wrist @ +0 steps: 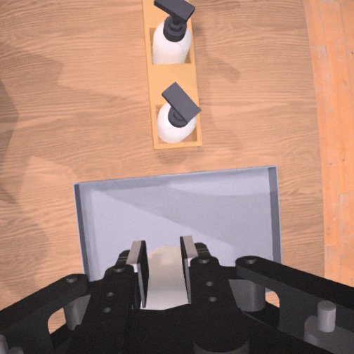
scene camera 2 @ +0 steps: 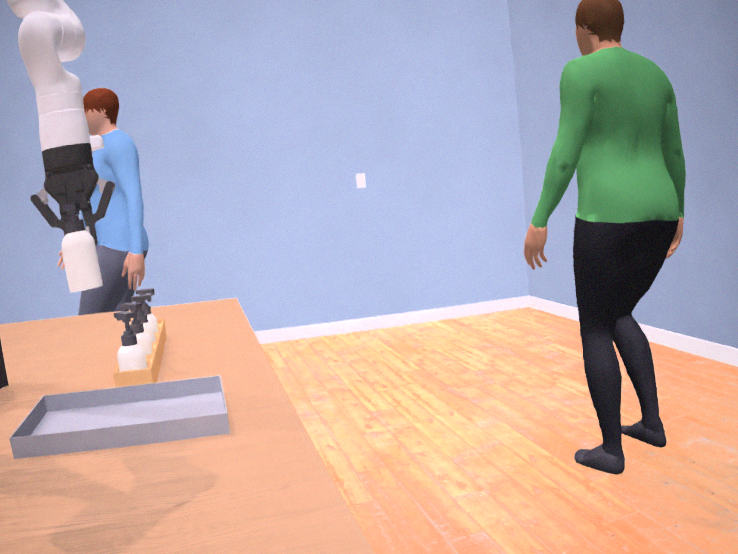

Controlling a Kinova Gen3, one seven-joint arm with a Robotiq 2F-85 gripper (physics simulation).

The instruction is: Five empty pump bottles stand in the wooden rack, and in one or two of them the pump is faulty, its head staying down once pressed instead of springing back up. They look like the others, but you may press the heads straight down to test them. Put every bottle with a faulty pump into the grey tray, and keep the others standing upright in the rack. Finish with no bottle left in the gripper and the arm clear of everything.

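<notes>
My gripper is shut on a white bottle, held high above the table; in the wrist view it hangs over the tray. The bottle's base points down; its pump head is hidden between the fingers. The wooden rack holds several upright white bottles with dark pump heads. The one nearest the tray and the one behind it show in the wrist view. In the scene view the bottles farther back overlap. The grey tray holds no bottle in the scene view.
The tray lies just in front of the rack's near end, on the wooden table. A dark object shows at the left edge. A person in blue stands behind the arm, and a person in green stands at the right.
</notes>
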